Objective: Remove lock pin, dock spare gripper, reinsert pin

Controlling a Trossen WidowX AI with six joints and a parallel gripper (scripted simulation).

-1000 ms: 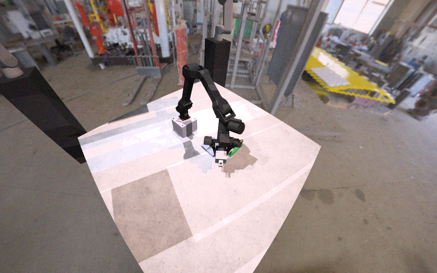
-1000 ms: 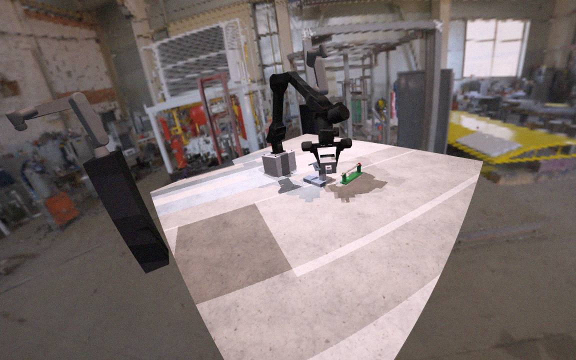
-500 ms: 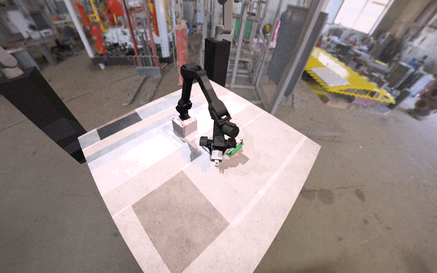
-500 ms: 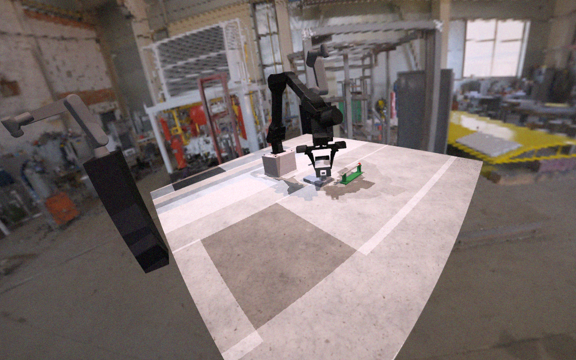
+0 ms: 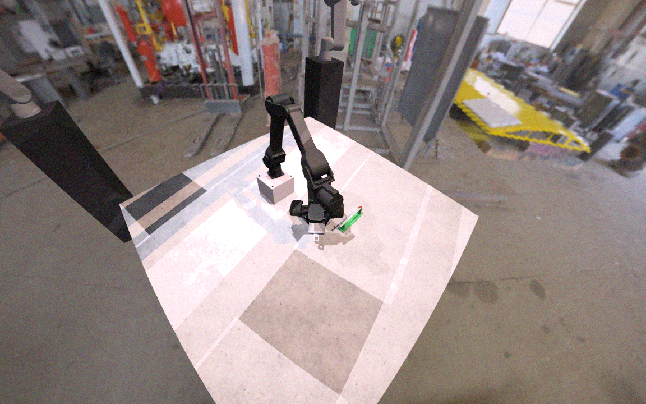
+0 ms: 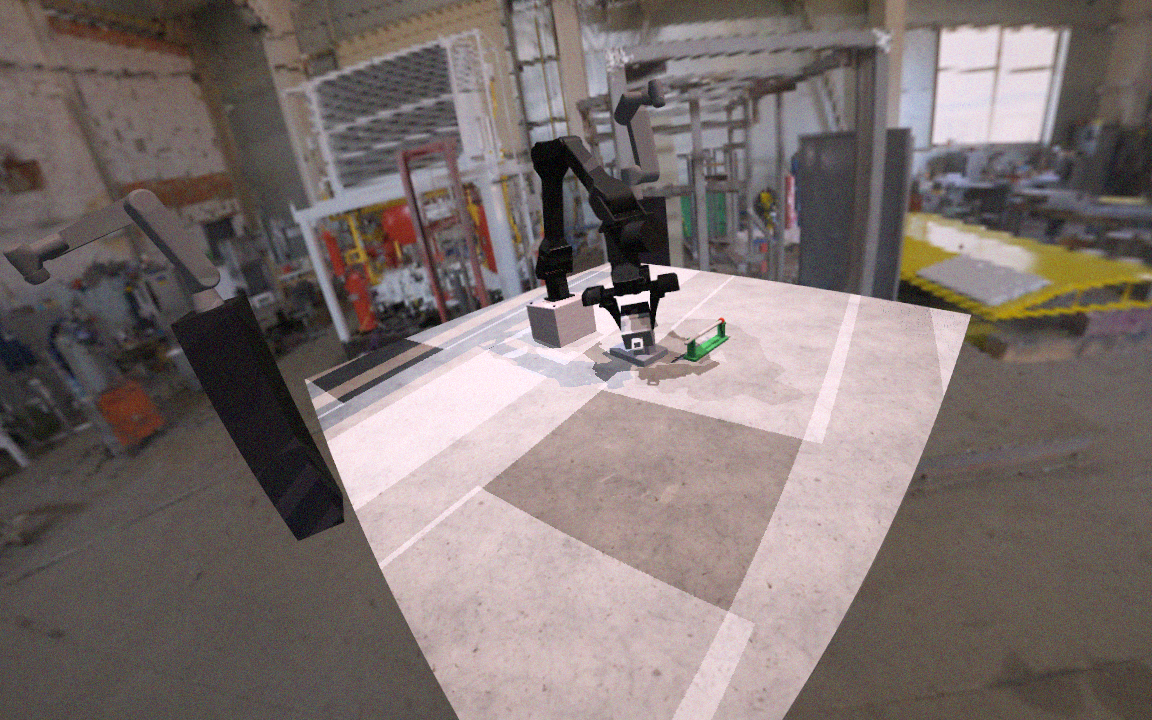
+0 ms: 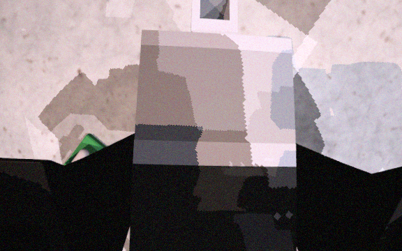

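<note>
Now: the socket 7 cm behind my gripper tip, 5 cm to the left of it and 4 cm below it. Round my gripper tip: spare gripper 1 cm ahead, 1 cm to the right, 1 cm above; green stand 2 cm ahead, 18 cm to the left, 7 cm below.
</note>
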